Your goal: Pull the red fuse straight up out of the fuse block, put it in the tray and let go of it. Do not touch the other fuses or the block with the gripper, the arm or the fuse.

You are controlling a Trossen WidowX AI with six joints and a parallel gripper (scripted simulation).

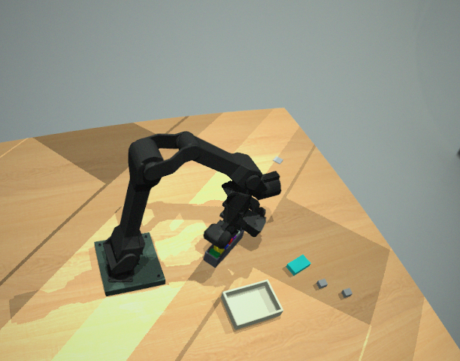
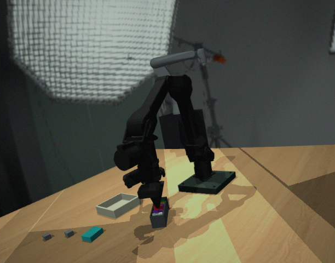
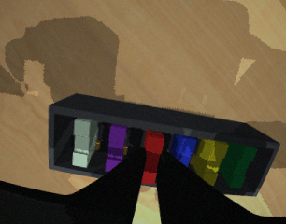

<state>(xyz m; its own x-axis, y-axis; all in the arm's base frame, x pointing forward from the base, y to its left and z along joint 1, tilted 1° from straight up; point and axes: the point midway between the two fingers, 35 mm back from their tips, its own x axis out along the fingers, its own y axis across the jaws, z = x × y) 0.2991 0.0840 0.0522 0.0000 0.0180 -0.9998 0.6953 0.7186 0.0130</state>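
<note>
My gripper tip is now 10 mm past the blue fuse, 10 mm to the left of it and 20 mm above it. From my gripper tip the other things lie so: yellow fuse: 30 mm behind, 30 mm to the right, 20 mm below; red fuse: 10 mm below; purple fuse: 10 mm ahead, 20 mm to the left, 20 mm below.
</note>
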